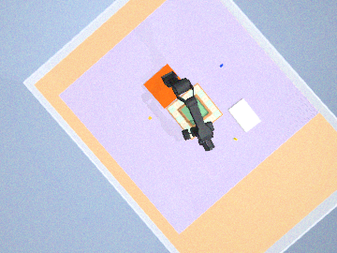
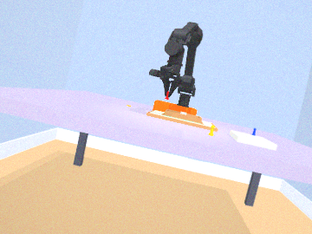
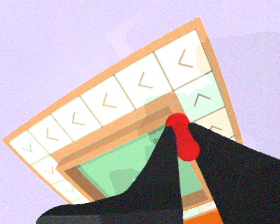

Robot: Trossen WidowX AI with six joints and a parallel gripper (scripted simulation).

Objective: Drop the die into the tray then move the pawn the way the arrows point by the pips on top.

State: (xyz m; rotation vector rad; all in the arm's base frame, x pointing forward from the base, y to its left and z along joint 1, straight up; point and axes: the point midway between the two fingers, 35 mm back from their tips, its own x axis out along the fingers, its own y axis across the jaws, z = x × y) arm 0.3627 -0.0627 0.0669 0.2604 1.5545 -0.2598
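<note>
My gripper tip is now 100 mm past the white die, 80 mm to the right of it and 60 mm above it. From my gripper tip the other things lie so: red pawn: 10 mm above; then green dice tray: 90 mm behind, 80 mm to the left, 80 mm below; then white pad: 340 mm to the left, 140 mm ahead, 80 mm below.
</note>
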